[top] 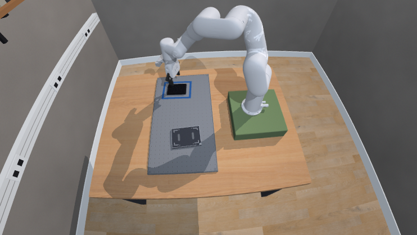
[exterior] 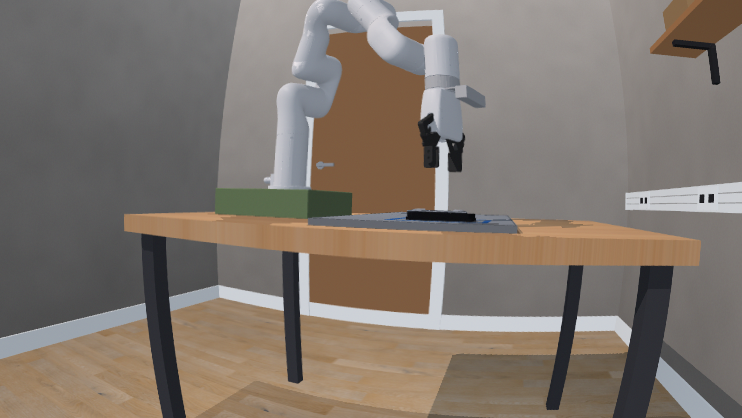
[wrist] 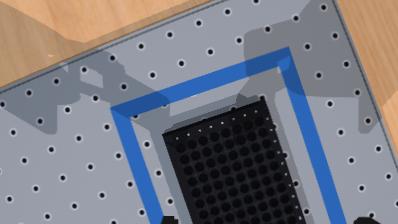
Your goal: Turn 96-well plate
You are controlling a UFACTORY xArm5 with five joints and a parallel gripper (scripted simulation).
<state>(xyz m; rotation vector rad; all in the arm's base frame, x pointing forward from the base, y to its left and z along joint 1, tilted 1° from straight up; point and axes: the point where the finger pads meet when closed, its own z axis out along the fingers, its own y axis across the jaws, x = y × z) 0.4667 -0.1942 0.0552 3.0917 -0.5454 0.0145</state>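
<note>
My gripper is now 100 mm above the black 96-well plate. The rest, counted from my hand: plate nest N1 (80 mm behind, 360 mm to the left, 100 mm below).
</note>
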